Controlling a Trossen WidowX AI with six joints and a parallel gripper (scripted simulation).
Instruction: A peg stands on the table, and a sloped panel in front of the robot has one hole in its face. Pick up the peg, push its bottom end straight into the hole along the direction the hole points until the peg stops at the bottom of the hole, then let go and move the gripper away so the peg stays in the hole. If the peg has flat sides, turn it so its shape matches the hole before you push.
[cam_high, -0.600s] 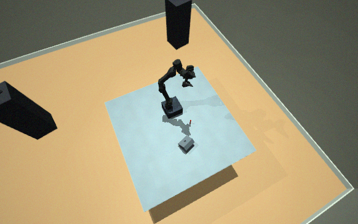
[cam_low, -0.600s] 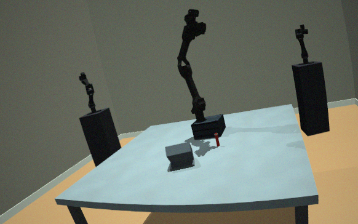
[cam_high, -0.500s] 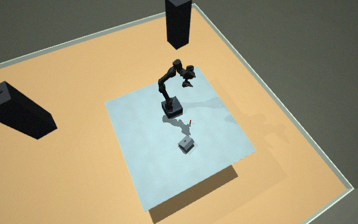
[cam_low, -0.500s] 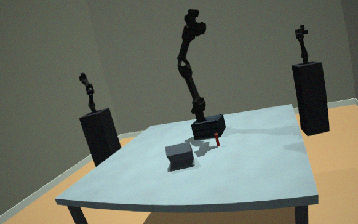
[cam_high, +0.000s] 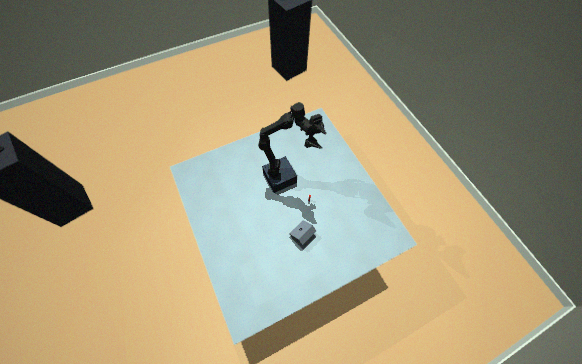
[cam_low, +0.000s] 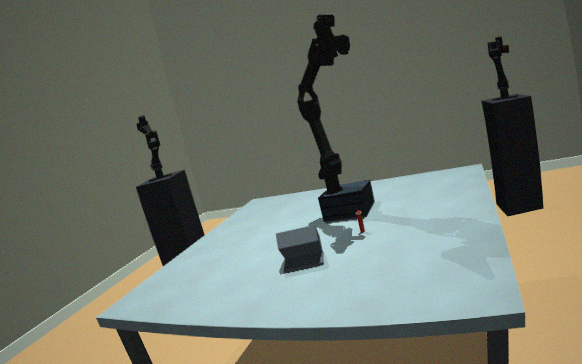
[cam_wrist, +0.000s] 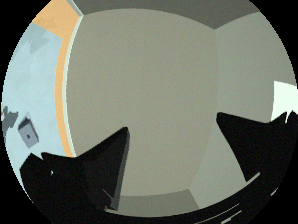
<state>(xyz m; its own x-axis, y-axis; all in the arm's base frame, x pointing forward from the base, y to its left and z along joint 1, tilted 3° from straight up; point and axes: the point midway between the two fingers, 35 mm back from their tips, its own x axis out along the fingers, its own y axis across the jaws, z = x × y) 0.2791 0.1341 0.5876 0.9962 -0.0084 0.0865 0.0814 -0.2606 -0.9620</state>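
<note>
Right now my gripper tip is 650 mm above the red peg, 20 mm to the left of it and 10 mm past it. Round my gripper tip: grey sloped panel block (650 mm below, 210 mm to the right, 160 mm ahead).
</note>
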